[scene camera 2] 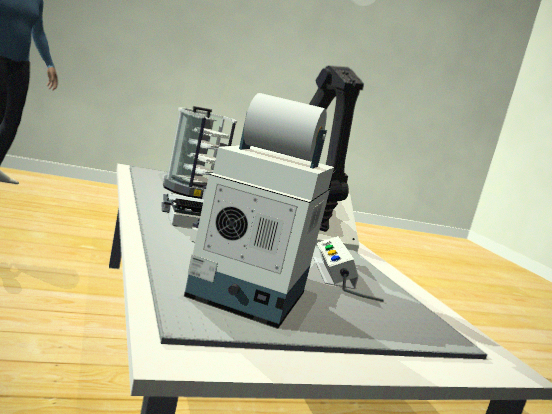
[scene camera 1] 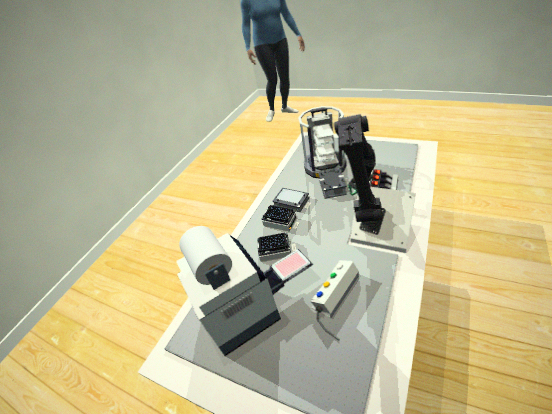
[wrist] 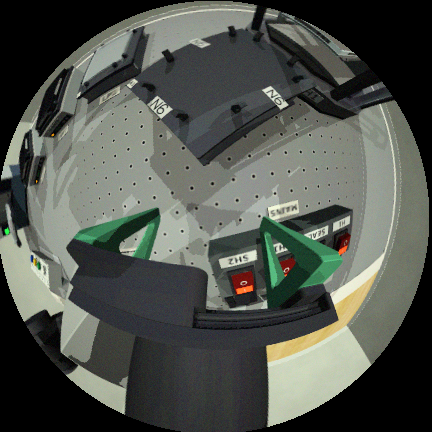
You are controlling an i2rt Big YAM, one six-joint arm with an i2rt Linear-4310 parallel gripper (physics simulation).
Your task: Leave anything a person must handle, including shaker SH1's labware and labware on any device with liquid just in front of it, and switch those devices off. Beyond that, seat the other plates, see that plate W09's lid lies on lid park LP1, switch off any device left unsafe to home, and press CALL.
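Frame: origin at the arm's base, x ahead, y left, z up, level; metres.
Seen in the pictures: gripper, fingertip midpoint: (scene camera 1: pixel 356 189) (wrist: pixel 209 217); arm's base at its link origin: (scene camera 1: pixel 372 219).
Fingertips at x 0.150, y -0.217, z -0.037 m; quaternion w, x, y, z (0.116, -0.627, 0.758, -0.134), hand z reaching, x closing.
Note:
Offsets run from my fingertips to a thing's top centre. "pt": to the spot under its first point.
My gripper (wrist: pixel 209 217) is open and empty above the pegboard; in scene camera 1 a green finger shows beside the arm. The MAINS strip {pt 0.007 m right, 0.040 m back, 0.022 m down} (wrist: pixel 220 245) lies below and right of it, its red rocker switches marked SH2 {0.029 m right, 0.080 m back, 0.007 m up} (wrist: pixel 243 282), SEAL and H1 {pt 0.176 m right, 0.052 m back, 0.006 m up} (wrist: pixel 344 243); the right finger partly covers another switch. Two shakers {pt 0.257 m left, 0.224 m ahead, 0.002 m up} (wrist: pixel 59 112) {pt 0.441 m left, 0.162 m ahead, 0.028 m down} (wrist: pixel 37 170) with orange lights carry black plates {0.308 m left, 0.291 m ahead, 0.024 m up} (scene camera 1: pixel 279 215) {0.483 m left, 0.220 m ahead, 0.024 m up} (scene camera 1: pixel 274 243). A pink plate {0.596 m left, 0.061 m ahead, 0.080 m up} (scene camera 1: pixel 291 265) is on the sealer's tray. A pale lid or plate (wrist: pixel 112 62) (scene camera 1: pixel 291 197) lies on a dark park. The call box {0.575 m left, 0.115 m back, 0.038 m up} (scene camera 1: pixel 335 289) (scene camera 2: pixel 337 257) (wrist: pixel 39 265) has coloured buttons.
A dark platform labelled N6 {0.030 m right, 0.145 m ahead, 0.030 m up} (wrist: pixel 215 75) (scene camera 1: pixel 333 183) stands in front of the hotel {0.206 m right, 0.261 m ahead, 0.302 m up} (scene camera 1: pixel 304 147) (scene camera 2: pixel 200 150), which holds stacked white plates. The tall sealer {0.826 m left, 0.185 m ahead, 0.410 m up} (scene camera 1: pixel 237 305) (scene camera 2: pixel 255 225) stands at the opposite end. A person (scene camera 1: pixel 272 40) (scene camera 2: pixel 15 75) stands beyond the table.

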